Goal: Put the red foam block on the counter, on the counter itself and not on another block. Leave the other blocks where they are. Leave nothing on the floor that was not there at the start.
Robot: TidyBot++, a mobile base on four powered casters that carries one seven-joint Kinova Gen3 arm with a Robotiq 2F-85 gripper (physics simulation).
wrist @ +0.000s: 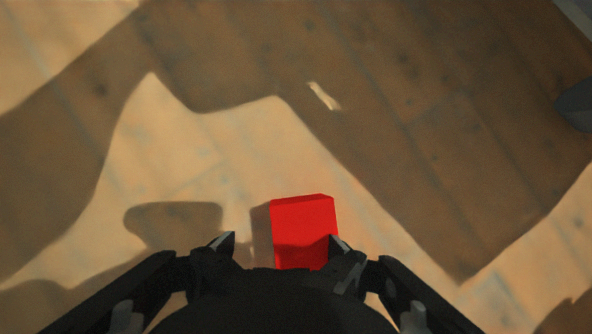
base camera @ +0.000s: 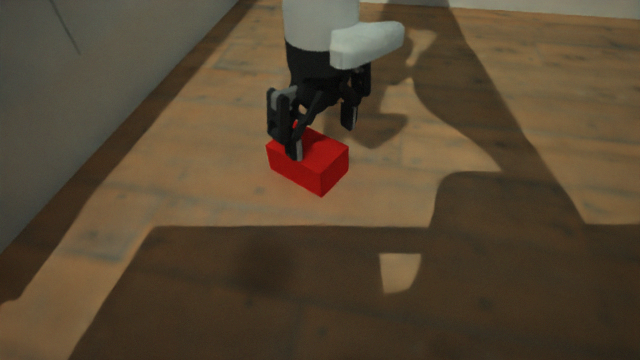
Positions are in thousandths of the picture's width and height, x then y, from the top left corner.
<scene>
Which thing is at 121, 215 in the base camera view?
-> A counter.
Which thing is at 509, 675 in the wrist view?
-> A red foam block.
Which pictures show my gripper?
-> The wrist view and the base camera view: all of them.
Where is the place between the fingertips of my gripper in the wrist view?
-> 476, 729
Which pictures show the red foam block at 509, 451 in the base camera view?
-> The wrist view and the base camera view: all of them.
</scene>
